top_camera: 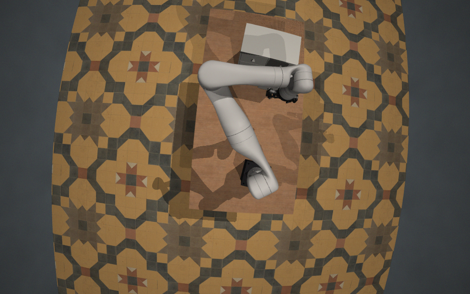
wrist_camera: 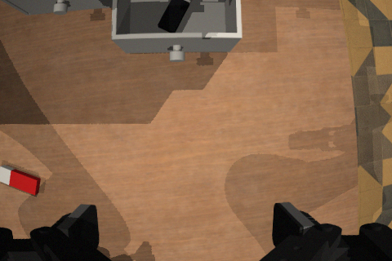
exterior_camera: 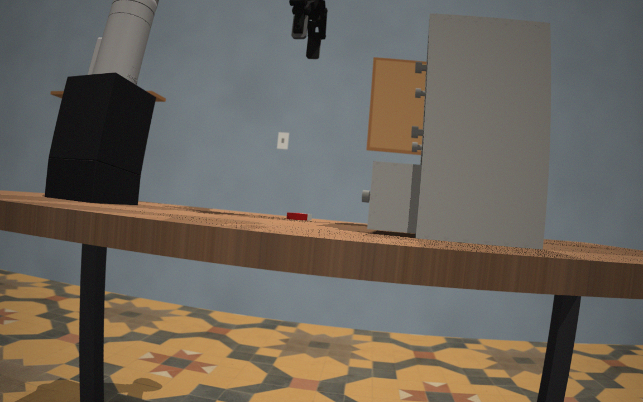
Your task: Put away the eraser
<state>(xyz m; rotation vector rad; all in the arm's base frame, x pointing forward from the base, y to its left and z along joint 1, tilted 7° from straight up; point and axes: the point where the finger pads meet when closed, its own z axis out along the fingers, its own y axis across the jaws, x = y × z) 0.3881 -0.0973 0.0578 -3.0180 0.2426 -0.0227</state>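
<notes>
My hand is 1 cm past the white eraser, 25 cm to the right of it and 28 cm above it. Round my hand: dark block 19 cm ahead, 2 cm to the right, 27 cm below.
</notes>
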